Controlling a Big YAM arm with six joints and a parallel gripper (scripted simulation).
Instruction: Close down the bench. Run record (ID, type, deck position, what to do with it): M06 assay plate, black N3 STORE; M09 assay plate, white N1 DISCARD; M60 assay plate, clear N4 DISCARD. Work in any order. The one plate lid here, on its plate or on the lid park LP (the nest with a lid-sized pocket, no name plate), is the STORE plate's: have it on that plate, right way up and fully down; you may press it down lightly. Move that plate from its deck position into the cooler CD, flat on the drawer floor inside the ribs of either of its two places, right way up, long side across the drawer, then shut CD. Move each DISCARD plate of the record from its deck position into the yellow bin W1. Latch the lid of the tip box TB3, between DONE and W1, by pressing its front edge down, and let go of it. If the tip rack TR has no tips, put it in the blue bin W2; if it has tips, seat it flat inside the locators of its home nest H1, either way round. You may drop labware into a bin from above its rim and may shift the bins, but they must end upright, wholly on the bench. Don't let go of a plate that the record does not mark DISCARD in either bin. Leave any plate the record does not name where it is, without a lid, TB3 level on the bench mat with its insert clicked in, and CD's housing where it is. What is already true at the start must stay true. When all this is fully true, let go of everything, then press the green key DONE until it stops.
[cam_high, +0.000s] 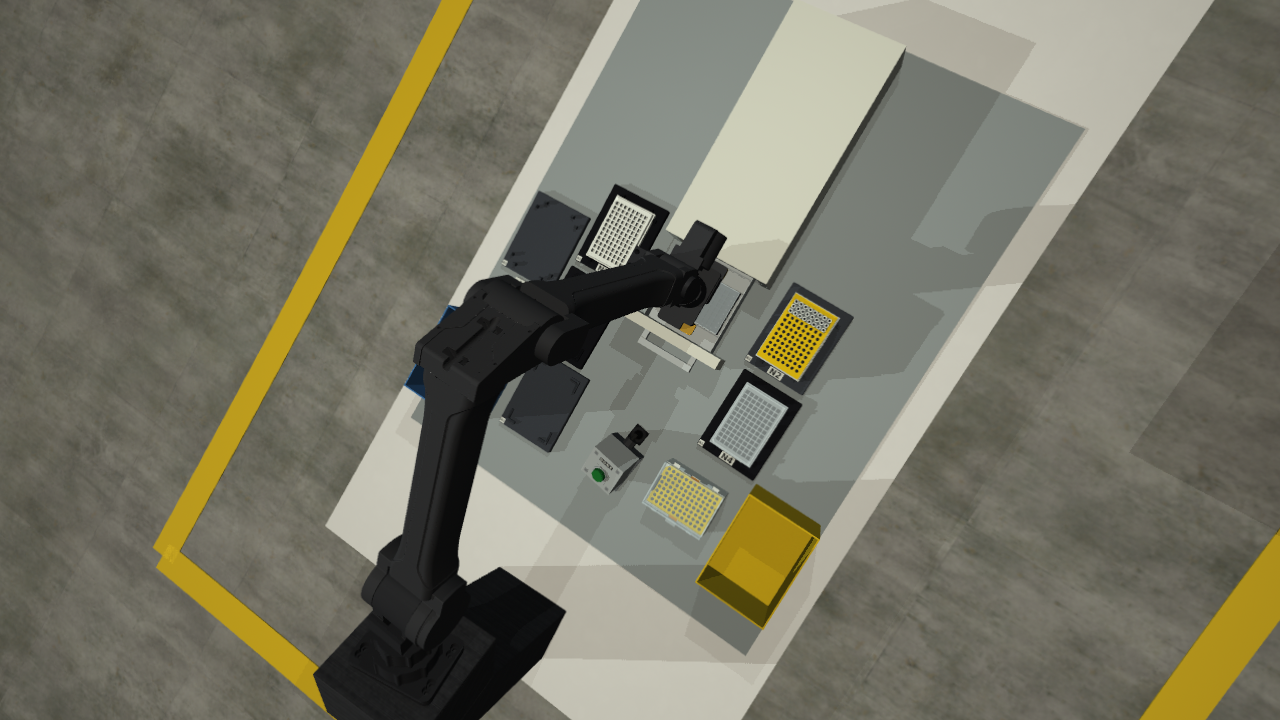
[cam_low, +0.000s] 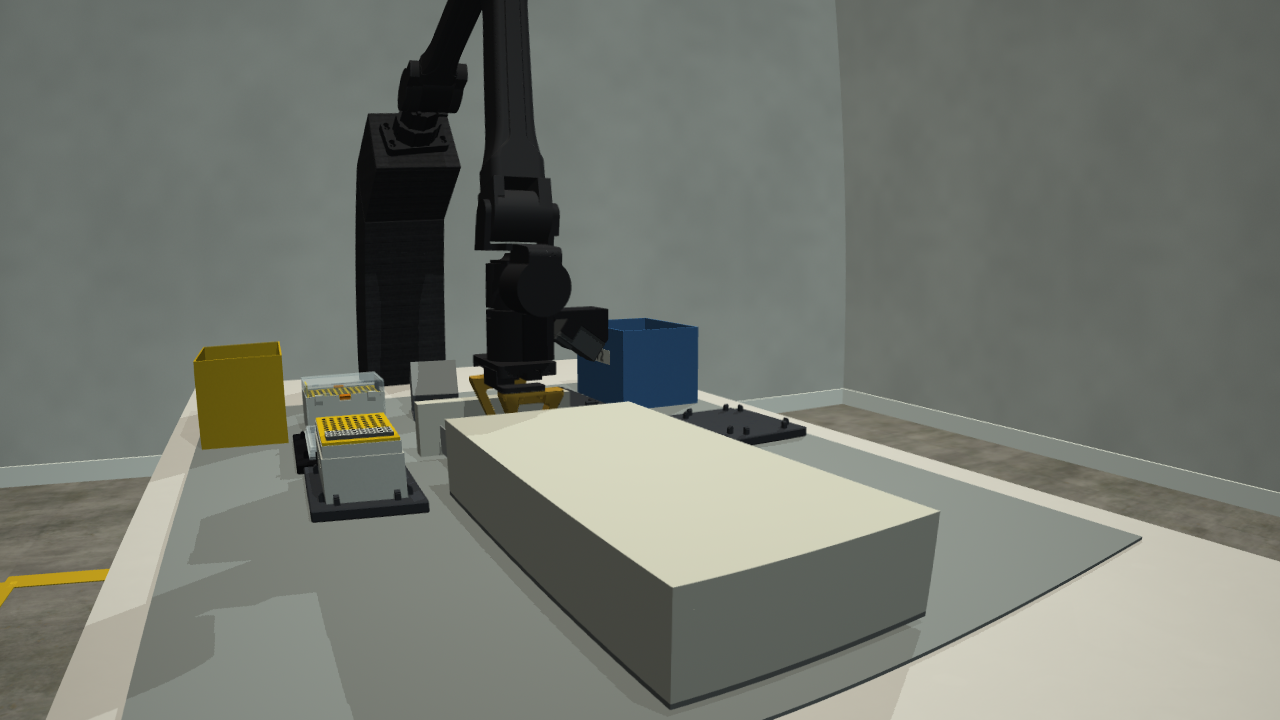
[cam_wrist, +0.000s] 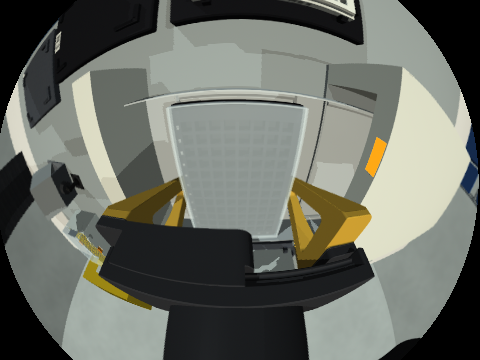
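Right now my hand is 40 mm short of the cooler drawer, 10 mm to the left of it and 10 mm above it. Also, from my hand: cooler CD: 160 mm ahead, 30 mm to the right; clear plate lid: 10 mm above; black plate: right at my hand.
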